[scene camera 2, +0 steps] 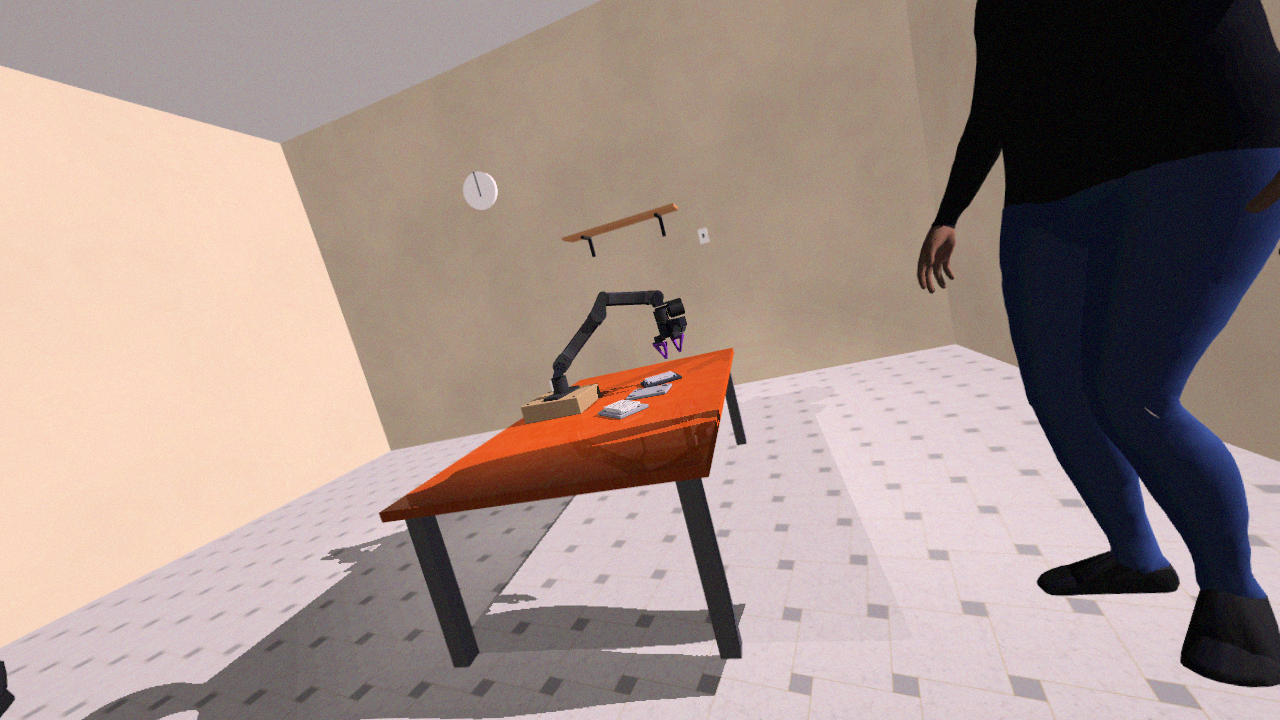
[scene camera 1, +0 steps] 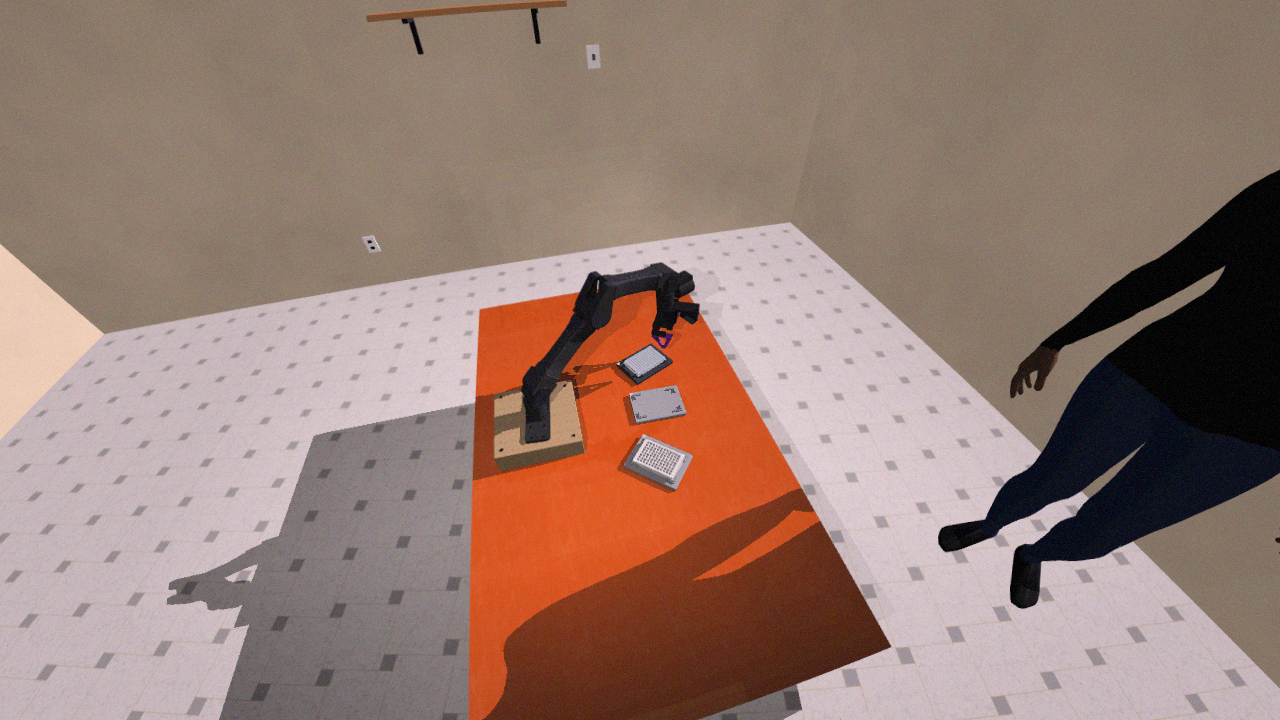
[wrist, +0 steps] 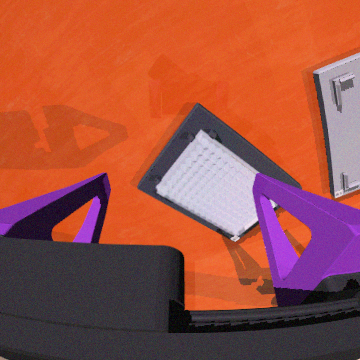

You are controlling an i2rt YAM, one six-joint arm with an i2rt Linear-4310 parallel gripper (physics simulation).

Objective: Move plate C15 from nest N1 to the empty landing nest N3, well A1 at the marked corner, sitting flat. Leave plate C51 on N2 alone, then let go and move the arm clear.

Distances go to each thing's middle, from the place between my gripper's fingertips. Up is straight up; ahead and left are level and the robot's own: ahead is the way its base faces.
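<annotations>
Dark nest (wrist: 199, 117): 90 mm below my hand, 80 mm behind, 10 mm to the right.
</annotations>
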